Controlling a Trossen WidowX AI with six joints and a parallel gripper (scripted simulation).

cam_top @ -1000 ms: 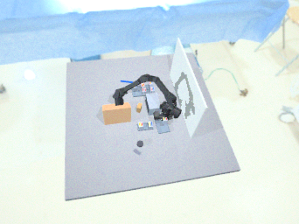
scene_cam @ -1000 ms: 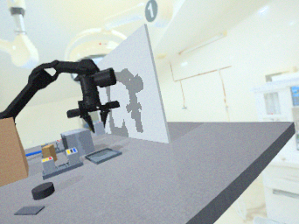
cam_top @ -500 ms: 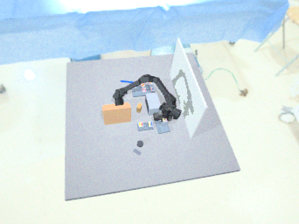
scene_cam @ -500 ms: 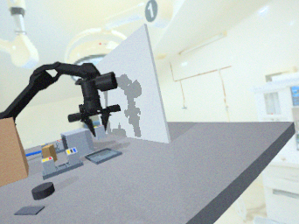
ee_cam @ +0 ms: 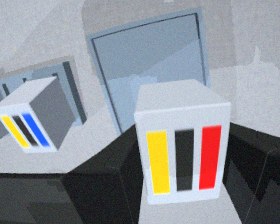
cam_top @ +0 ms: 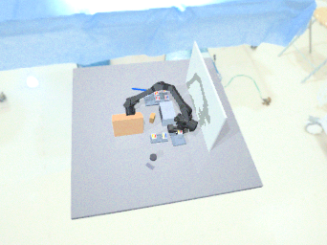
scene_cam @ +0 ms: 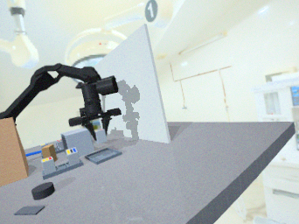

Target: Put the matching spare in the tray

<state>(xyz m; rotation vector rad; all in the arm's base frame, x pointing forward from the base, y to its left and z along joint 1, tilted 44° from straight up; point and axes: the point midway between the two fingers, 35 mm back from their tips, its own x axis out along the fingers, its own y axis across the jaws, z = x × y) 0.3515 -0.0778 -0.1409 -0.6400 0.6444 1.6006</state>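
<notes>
Now: the grey-blue tray 6 cm below my gripper tip and 1 cm behind it. Also, from my gripper tip: white spare block (2 cm above); tan block (19 cm behind, 17 cm to the left, 3 cm below); grey mounted unit (20 cm to the left, 7 cm behind, 1 cm below).
</notes>
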